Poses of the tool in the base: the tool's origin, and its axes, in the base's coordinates. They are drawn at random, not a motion.
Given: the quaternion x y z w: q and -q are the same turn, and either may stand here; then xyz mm.
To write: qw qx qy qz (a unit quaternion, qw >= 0); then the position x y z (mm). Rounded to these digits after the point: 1 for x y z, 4 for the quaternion.
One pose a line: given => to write
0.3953 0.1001 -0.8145 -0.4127 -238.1 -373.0 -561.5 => 0.4127 -0.3953 -0.1001 0.8145 -238.1 -373.0 -561.5
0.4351 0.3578 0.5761 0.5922 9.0 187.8 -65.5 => 0.5922 0.4351 0.3578 0.5761 9.0 187.8 -65.5
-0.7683 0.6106 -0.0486 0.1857 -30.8 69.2 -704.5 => 0.1857 -0.7683 0.6106 -0.0486 -30.8 69.2 -704.5
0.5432 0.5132 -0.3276 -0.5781 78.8 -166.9 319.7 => 0.5781 -0.5432 -0.5132 0.3276 78.8 -166.9 319.7
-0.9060 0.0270 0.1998 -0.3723 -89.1 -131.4 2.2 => 0.3723 0.9060 -0.0270 -0.1998 -89.1 -131.4 2.2
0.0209 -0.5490 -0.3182 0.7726 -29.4 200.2 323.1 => 0.7726 0.0209 -0.5490 -0.3182 -29.4 200.2 323.1
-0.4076 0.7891 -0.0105 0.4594 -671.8 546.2 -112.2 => 0.4594 -0.4076 0.7891 -0.0105 -671.8 546.2 -112.2
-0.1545 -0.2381 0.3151 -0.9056 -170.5 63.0 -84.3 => 0.9056 0.1545 0.2381 -0.3151 -170.5 63.0 -84.3
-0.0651 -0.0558 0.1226 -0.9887 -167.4 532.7 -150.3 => 0.9887 0.0651 0.0558 -0.1226 -167.4 532.7 -150.3
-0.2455 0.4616 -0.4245 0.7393 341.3 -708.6 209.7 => 0.7393 -0.2455 0.4616 -0.4245 341.3 -708.6 209.7
